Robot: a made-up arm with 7 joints. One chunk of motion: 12 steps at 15 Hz.
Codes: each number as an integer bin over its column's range. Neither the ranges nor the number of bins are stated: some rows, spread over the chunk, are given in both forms.
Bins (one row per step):
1: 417 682 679 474 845 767
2: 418 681 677 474 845 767
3: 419 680 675 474 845 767
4: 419 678 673 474 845 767
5: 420 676 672 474 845 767
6: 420 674 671 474 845 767
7: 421 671 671 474 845 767
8: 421 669 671 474 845 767
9: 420 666 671 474 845 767
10: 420 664 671 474 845 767
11: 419 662 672 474 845 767
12: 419 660 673 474 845 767
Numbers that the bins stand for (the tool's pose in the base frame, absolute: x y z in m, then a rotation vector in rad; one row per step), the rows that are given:
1: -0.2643 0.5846 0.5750 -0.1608 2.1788 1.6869
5: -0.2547 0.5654 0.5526 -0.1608 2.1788 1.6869
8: -0.2515 0.5429 0.5493 -0.1608 2.1788 1.6869
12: -0.2579 0.5141 0.5558 -0.1608 2.1788 1.6869
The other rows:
2: -0.2611 0.5814 0.5686 -0.1608 2.1788 1.6869
3: -0.2579 0.5782 0.5622 -0.1608 2.1788 1.6869
4: -0.2579 0.5718 0.5558 -0.1608 2.1788 1.6869
6: -0.2547 0.5590 0.5493 -0.1608 2.1788 1.6869
7: -0.2515 0.5493 0.5493 -0.1608 2.1788 1.6869
9: -0.2547 0.5333 0.5493 -0.1608 2.1788 1.6869
10: -0.2547 0.5269 0.5493 -0.1608 2.1788 1.6869
11: -0.2579 0.5205 0.5526 -0.1608 2.1788 1.6869

